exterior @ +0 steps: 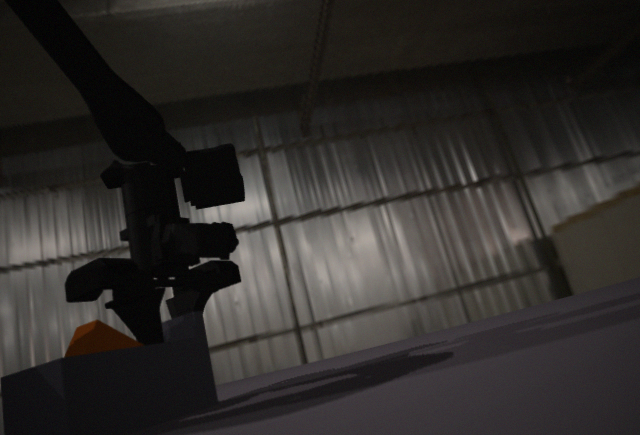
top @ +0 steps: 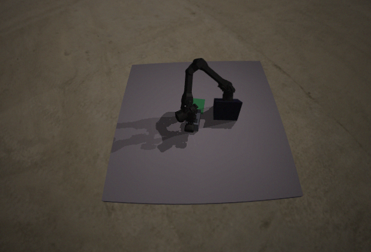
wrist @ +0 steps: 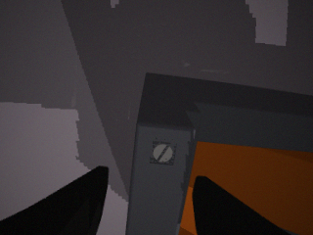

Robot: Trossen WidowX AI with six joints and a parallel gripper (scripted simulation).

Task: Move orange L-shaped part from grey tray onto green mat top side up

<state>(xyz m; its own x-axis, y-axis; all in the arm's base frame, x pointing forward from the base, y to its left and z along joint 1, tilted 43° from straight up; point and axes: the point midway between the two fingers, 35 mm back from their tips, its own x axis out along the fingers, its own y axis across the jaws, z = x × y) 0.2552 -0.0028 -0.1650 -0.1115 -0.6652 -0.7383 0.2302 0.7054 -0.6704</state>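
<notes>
Right now the orange L-shaped part is 40 mm to the right of my gripper tip and 20 mm behind it. Round my gripper tip: green mat (220 mm to the right, 60 mm below, 60 mm behind).
</notes>
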